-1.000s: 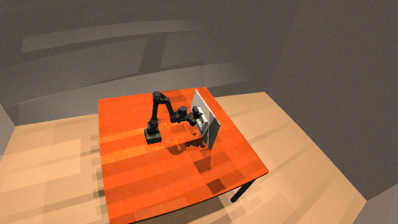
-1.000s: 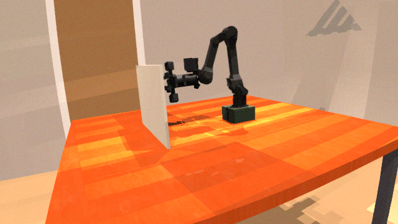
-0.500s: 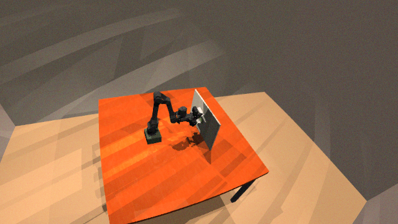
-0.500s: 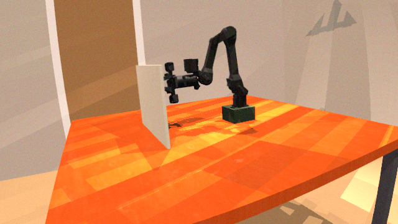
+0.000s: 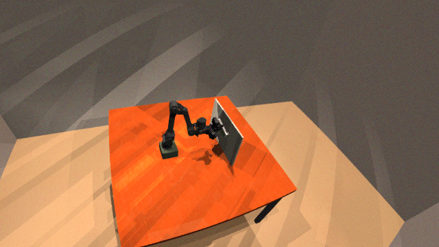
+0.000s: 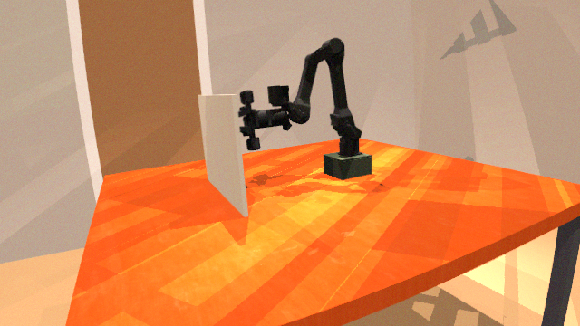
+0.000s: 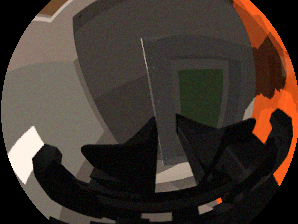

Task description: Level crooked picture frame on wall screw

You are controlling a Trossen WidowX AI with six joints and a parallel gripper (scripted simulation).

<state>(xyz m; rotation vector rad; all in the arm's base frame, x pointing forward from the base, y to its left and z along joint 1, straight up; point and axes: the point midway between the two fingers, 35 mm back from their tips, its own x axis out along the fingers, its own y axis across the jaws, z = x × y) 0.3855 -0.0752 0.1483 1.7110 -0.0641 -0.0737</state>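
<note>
The picture frame is 50 mm below my gripper tip. From my gripper tip the other things lie so: wall panel (60 mm below, 20 mm ahead, 10 mm to the left).
</note>
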